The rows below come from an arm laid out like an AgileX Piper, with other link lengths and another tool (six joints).
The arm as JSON. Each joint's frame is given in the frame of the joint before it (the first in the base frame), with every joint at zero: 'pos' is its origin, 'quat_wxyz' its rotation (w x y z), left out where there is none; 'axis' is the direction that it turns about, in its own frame. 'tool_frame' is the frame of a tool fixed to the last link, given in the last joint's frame.
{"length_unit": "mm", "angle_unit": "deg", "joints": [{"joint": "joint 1", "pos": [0.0, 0.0, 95.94], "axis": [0.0, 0.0, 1.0]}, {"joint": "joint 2", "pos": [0.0, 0.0, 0.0], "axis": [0.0, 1.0, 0.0]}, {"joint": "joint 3", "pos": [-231.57, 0.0, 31.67], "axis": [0.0, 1.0, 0.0]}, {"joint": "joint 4", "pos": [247.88, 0.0, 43.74], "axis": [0.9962, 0.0, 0.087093]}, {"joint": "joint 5", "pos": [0.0, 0.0, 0.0], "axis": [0.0, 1.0, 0.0]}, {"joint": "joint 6", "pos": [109.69, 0.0, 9.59], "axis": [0.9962, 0.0, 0.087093]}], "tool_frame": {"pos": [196.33, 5.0, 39.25], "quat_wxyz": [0.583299, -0.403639, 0.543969, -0.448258]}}
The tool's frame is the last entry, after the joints.
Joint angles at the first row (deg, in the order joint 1, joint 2, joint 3, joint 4, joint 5, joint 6):
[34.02 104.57 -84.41 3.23 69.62 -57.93]
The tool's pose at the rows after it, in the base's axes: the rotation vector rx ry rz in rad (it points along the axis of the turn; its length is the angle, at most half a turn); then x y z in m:
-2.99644, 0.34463, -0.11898, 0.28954, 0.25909, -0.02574
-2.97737, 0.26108, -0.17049, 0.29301, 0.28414, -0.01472
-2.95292, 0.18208, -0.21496, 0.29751, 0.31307, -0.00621
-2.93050, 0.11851, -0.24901, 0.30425, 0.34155, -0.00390
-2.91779, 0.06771, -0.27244, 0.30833, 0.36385, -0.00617
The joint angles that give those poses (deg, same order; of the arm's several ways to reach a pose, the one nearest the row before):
[36.46 104.69 -87.00 3.02 69.87 -57.14]
[39.47 106.17 -91.10 2.38 69.99 -57.01]
[42.38 109.06 -96.50 1.90 70.11 -56.91]
[44.70 113.41 -102.77 1.52 70.11 -56.91]
[46.56 117.41 -107.94 1.03 70.11 -56.91]

